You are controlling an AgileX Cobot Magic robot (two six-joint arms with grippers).
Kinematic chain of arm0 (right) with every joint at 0, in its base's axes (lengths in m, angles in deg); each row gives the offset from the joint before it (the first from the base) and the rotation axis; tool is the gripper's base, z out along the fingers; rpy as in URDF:
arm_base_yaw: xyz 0 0 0.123 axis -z
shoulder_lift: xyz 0 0 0 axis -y
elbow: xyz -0.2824 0 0.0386 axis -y
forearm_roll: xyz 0.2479 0 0.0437 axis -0.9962 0 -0.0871
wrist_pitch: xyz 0 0 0 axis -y
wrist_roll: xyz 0.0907 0 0.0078 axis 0.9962 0 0.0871
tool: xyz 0 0 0 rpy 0 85 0
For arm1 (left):
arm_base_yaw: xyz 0 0 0.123 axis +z
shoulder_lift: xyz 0 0 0 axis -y
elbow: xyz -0.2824 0 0.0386 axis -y
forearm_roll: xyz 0.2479 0 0.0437 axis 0.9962 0 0.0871
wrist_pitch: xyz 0 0 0 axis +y
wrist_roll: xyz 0.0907 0 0.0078 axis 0.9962 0 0.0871
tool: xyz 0 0 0 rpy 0 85 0
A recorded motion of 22 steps. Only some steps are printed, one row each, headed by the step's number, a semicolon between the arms.
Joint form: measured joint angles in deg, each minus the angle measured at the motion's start. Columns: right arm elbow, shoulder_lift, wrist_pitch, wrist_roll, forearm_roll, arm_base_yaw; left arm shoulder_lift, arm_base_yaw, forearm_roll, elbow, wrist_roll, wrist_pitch.
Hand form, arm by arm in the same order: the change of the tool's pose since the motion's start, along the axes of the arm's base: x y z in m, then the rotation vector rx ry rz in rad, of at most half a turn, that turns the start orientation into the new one. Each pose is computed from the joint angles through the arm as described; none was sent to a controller.
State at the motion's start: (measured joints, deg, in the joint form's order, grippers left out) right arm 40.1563 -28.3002 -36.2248 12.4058 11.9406 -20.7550; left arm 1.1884 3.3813 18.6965 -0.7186 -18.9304 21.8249
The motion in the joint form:
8: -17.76 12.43 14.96 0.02 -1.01 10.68; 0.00 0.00 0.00 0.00 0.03 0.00
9: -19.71 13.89 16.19 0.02 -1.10 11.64; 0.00 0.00 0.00 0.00 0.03 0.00
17: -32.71 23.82 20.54 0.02 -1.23 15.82; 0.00 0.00 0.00 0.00 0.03 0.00
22: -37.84 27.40 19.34 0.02 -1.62 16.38; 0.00 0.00 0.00 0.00 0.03 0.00
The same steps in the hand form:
8: -0.0171 -0.0150 -0.0614 0.0478 -0.1560 -0.1317; 0.0000 0.0000 0.0000 0.0005 0.0001 -0.0001
9: -0.0191 -0.0161 -0.0690 0.0505 -0.1683 -0.1441; 0.0000 0.0000 0.0000 0.0005 0.0001 -0.0001
17: -0.0299 -0.0207 -0.1273 0.0495 -0.1905 -0.2022; 0.0000 0.0000 0.0000 0.0005 0.0001 -0.0001
22: -0.0323 -0.0216 -0.1558 0.0467 -0.1426 -0.2162; 0.0000 0.0000 0.0000 0.0005 0.0001 -0.0001

